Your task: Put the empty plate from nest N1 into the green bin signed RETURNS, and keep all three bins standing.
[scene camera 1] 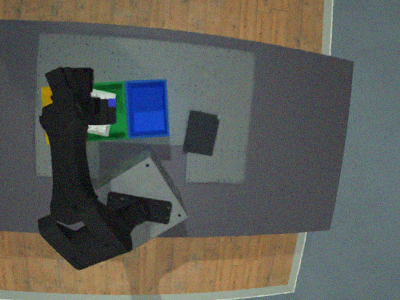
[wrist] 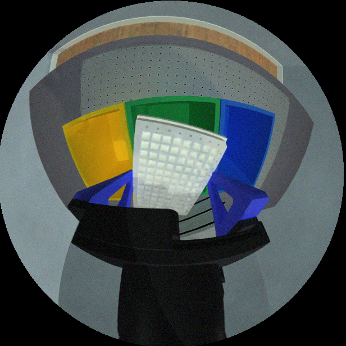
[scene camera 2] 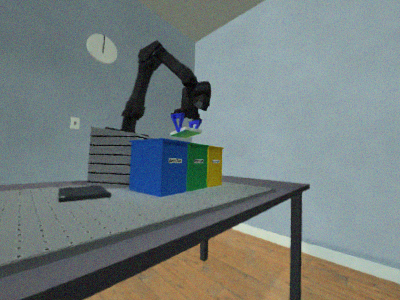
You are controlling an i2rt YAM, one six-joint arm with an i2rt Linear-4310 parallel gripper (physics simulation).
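Seen in the pictures: gripper, fingertip midpoint: (scene camera 2: 185,134); arm's base at its link origin: (scene camera 1: 139,207) (scene camera 2: 127,133).
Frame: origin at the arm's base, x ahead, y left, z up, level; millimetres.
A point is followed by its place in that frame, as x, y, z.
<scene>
The white plate (scene camera 1: 102,130) @(217, 143, 1) (scene camera 2: 186,133) @(279, 163, -6) (wrist: 172,155), with a grid of empty wells, is held above the bin rims. My gripper (scene camera 1: 107,111) @(269, 167, -8) (scene camera 2: 186,128) @(269, 167, -8) (wrist: 170,173) is shut on it, with a blue finger at each side. From above, the plate overlaps the opening of the green bin (scene camera 1: 120,127) @(214, 119, -232) (scene camera 2: 198,172) @(352, 176, -168) (wrist: 170,107). The green bin stands upright between the yellow bin (scene camera 1: 46,95) @(286, 354, -75) (scene camera 2: 215,170) @(320, 303, -164) (wrist: 97,145) and the blue bin (scene camera 1: 146,100) @(333, 41, -232) (scene camera 2: 147,165) @(332, -27, -142) (wrist: 247,142), both also upright. The bins' labels are too blurred to read. The arm hides part of the yellow bin in the overhead view.
A dark flat block (scene camera 1: 201,132) @(254, -191, -223) (scene camera 2: 82,194) @(313, -202, -223) lies on the perforated grey board (scene camera 1: 220,75) @(490, -222, -234) (scene camera 2: 100,220) @(521, -191, -235) (wrist: 175,70), apart from the blue bin. The grey ribbed arm base (scene camera 1: 150,182) @(85, -22, -6) (scene camera 2: 107,160) @(65, -95, -133) stands near the bins. The table edge (scene camera 2: 260,207) @(597, 223, -256) runs beyond the board.
</scene>
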